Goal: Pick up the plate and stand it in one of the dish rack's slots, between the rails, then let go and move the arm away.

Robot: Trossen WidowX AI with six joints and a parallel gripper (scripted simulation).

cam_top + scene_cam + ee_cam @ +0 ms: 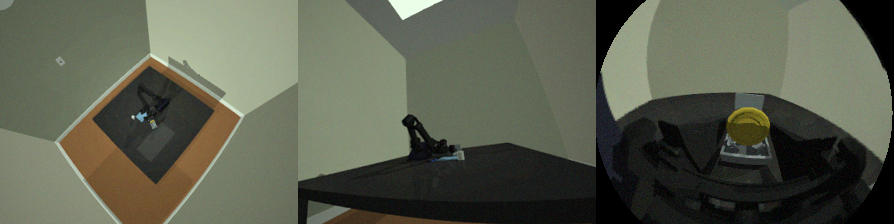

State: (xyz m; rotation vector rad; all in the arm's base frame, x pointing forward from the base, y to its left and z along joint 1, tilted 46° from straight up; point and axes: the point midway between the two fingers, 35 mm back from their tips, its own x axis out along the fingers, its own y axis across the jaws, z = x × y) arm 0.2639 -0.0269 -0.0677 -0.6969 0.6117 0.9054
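The yellow plate is 10 mm to the right of my gripper tip. Also, from my gripper tip: light blue mat (180 mm to the right, 50 mm below); then white cup (270 mm to the right, 100 mm ahead, 30 mm below); then dish rack (30 mm below, 20 mm to the left, 10 mm ahead).
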